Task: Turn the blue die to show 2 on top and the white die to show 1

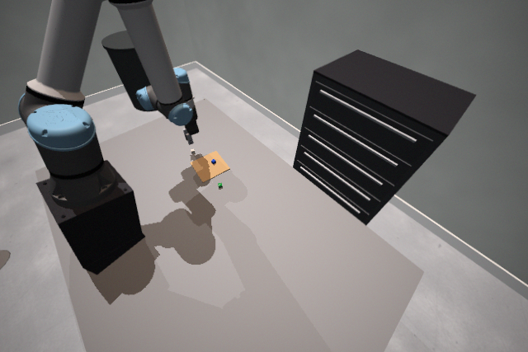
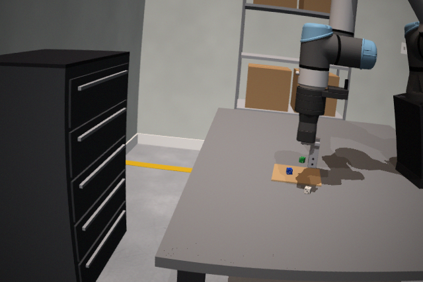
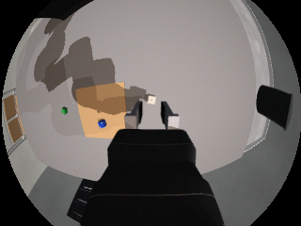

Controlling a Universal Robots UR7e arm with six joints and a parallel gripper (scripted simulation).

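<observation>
My gripper is now 9 cm above the white die. Round my hand: orange mat (4 cm ahead, 12 cm to the right, 9 cm below); then green die (4 cm ahead, 26 cm to the right, 9 cm below); then blue die (6 cm ahead, 12 cm to the right, 8 cm below).
</observation>
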